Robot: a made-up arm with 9 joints. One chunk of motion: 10 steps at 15 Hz.
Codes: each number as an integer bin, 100 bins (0 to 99) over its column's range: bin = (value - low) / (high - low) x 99, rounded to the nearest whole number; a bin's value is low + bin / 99 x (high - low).
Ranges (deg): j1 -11..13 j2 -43..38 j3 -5..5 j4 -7..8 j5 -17..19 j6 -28..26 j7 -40..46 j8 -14..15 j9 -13..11
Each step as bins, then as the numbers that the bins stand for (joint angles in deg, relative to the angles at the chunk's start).
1 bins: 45 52 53 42 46 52 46 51 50
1 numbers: -0.09 -0.45 0.35 -0.64 -0.27 0.36 -0.04 0.94 -0.88
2 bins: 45 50 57 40 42 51 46 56 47
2 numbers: -0.09 -2.09 0.76 -0.94 -1.73 -0.18 -0.04 2.40 -1.61
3 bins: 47 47 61 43 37 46 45 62 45
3 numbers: 0.39 -4.55 1.16 -0.48 -3.55 -2.91 -0.91 4.16 -2.09
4 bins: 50 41 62 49 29 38 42 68 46
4 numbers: 1.12 -9.45 1.26 0.42 -6.45 -7.27 -3.52 5.92 -1.85
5 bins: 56 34 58 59 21 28 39 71 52
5 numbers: 2.58 -15.18 0.86 1.94 -9.36 -12.73 -6.12 6.80 -0.39
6 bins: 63 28 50 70 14 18 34 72 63
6 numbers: 4.27 -20.09 0.05 3.61 -11.91 -18.18 -10.46 7.09 2.27
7 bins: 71 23 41 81 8 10 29 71 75
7 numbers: 6.21 -24.18 -0.86 5.27 -14.09 -22.55 -14.81 6.80 5.18
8 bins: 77 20 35 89 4 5 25 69 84
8 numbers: 7.67 -26.64 -1.46 6.48 -15.55 -25.27 -18.28 6.21 7.36
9 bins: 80 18 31 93 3 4 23 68 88
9 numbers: 8.39 -28.27 -1.87 7.09 -15.91 -25.82 -20.02 5.92 8.33
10 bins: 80 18 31 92 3 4 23 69 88
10 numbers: 8.39 -28.27 -1.87 6.94 -15.91 -25.82 -20.02 6.21 8.33
